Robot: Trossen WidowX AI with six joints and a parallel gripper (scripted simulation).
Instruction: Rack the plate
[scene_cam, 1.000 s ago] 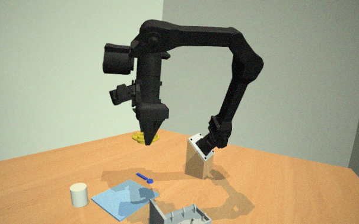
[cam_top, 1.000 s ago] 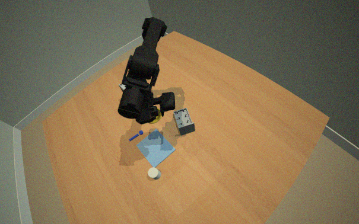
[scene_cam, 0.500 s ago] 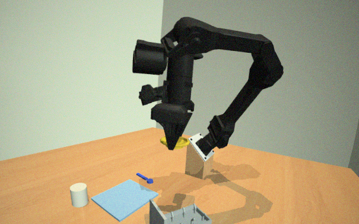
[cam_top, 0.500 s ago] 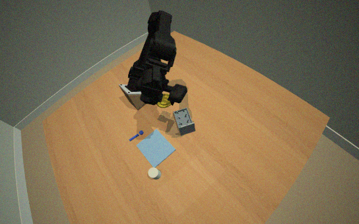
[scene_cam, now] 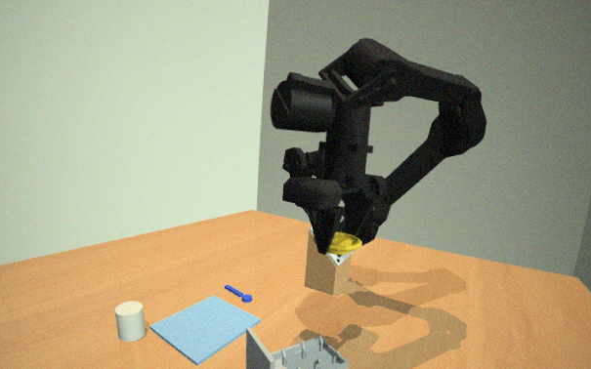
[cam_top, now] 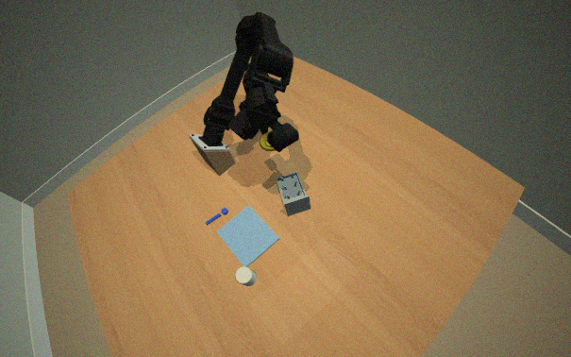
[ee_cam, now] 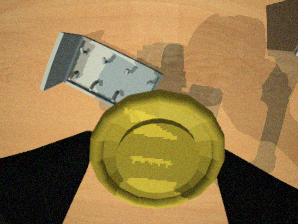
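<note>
Now: gripper tip 60 mm short of the grey dish rack, 20 mm to the left of it and 160 mm above it. Also, from my gripper tip: small blue spoon 70 mm behind, 220 mm to the right, 180 mm below; then yellow plate 10 mm above; then white cup 140 mm ahead, 290 mm to the right, 160 mm below.
</note>
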